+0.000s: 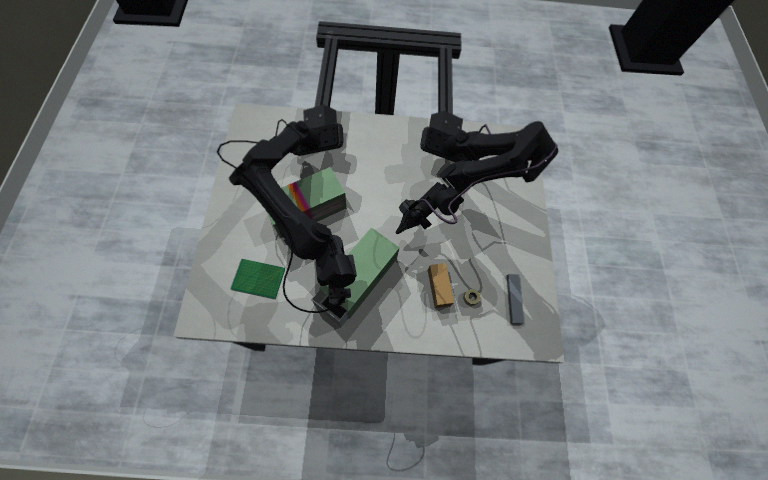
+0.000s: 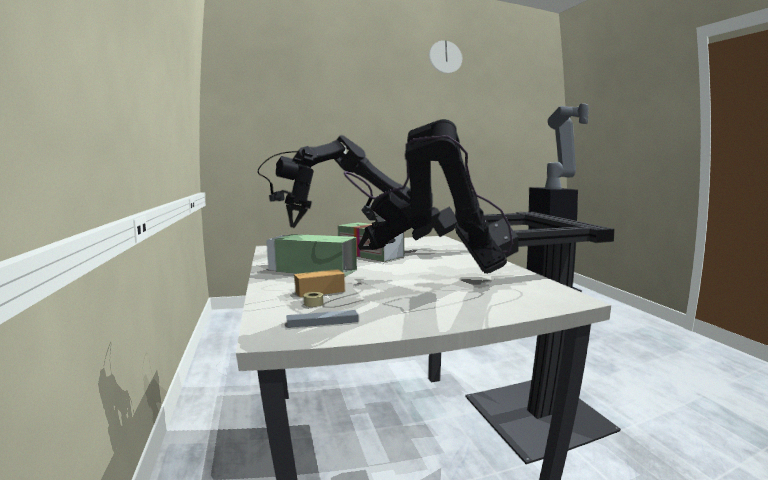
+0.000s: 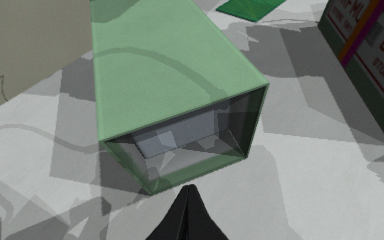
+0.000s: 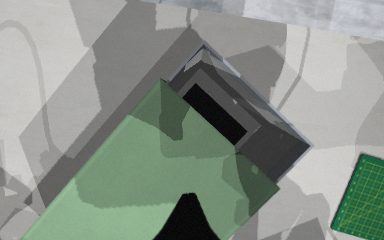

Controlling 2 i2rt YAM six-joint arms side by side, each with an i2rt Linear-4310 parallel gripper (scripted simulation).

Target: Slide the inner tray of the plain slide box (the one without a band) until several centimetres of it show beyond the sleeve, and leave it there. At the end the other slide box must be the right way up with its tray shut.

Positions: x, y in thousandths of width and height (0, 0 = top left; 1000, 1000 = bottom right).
In view: my left gripper (image 2: 468, 516), my right gripper (image 2: 381, 474), an orange block (image 2: 425, 589), a grey bar (image 2: 455, 659) and a grey inner tray (image 4: 535, 335).
The orange block also shows in image 1 (image 1: 574, 595). The grey inner tray is seen too in image 3 (image 3: 467, 548). My left gripper also shows in image 3 (image 3: 496, 806). Image 3 misses the orange block: it is out of frame. Image 4 does not show the orange block: it is out of frame.
